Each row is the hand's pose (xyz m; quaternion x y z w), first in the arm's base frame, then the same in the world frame.
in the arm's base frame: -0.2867 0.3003 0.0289 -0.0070 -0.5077 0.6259 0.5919
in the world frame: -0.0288 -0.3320 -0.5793 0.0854 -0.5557 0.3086 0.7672
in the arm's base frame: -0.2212 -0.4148 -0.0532 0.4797 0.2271 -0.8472 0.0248
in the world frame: -0.3544 -0.8544 -0.9581 -0.4101 -0.3031 0.7928 0.3339
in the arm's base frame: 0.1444 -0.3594 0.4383 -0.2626 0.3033 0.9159 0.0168
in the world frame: 0.0298 -1.2159 -0.6418 -0.0574 0.1231 0.9520 0.2745
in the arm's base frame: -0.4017 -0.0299 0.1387 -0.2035 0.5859 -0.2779 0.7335
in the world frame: -0.2886 -0.5904 -0.5792 0.1066 0.7491 -0.2733 0.5940
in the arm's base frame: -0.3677 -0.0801 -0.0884 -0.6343 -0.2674 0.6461 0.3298
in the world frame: -0.3070 -0.5246 -0.8041 -0.4995 -0.2109 0.5252 0.6558
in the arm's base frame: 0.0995 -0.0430 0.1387 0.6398 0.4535 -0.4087 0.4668
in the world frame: 0.1294 -0.8045 -0.7546 0.7757 0.4163 -0.4588 0.1205
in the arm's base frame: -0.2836 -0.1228 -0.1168 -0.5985 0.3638 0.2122 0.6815
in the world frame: -0.2606 -0.5763 -0.8740 -0.2718 0.5145 0.1860 0.7917
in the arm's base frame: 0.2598 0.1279 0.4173 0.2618 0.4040 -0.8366 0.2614
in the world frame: 0.3802 -0.8853 -0.5035 -0.3117 -0.5468 0.7731 0.0782
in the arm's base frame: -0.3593 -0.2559 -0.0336 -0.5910 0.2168 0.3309 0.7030
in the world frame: -0.3866 -0.6886 -0.8308 -0.2825 0.3492 0.2537 0.8567
